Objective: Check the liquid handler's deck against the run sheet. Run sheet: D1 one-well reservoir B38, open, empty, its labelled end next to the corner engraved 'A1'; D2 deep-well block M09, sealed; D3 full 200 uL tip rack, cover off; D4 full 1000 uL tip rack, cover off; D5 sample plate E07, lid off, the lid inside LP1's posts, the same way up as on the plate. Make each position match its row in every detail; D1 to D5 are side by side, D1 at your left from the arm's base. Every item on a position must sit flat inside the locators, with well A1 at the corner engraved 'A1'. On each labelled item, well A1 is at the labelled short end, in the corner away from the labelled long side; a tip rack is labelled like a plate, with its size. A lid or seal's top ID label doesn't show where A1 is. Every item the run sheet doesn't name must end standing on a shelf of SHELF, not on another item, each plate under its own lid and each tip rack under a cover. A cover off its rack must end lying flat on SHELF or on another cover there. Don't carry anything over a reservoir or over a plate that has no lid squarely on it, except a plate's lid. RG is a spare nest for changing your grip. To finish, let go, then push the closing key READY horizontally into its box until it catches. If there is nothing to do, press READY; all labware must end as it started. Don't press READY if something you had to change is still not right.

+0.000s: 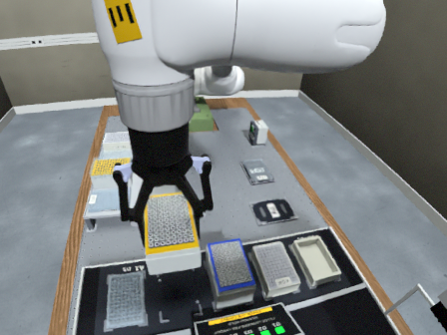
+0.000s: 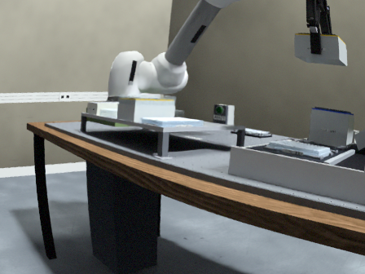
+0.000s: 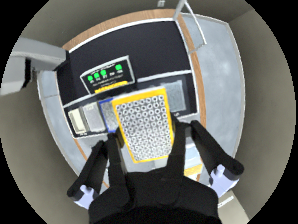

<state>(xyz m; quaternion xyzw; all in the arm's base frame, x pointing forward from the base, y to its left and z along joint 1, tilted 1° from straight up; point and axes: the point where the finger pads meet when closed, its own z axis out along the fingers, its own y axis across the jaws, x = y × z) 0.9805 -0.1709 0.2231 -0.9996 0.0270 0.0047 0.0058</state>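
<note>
The yellow-rimmed tip rack lies 10 mm to the right of my hand, 10 mm behind it and 10 mm above it. Also, from my hand: blue-rimmed tip rack 180 mm below, 120 mm to the left; deep-well block 250 mm to the left, 230 mm below, 10 mm ahead; clear sample plate 240 mm below, 130 mm to the right, 10 mm behind.
</note>
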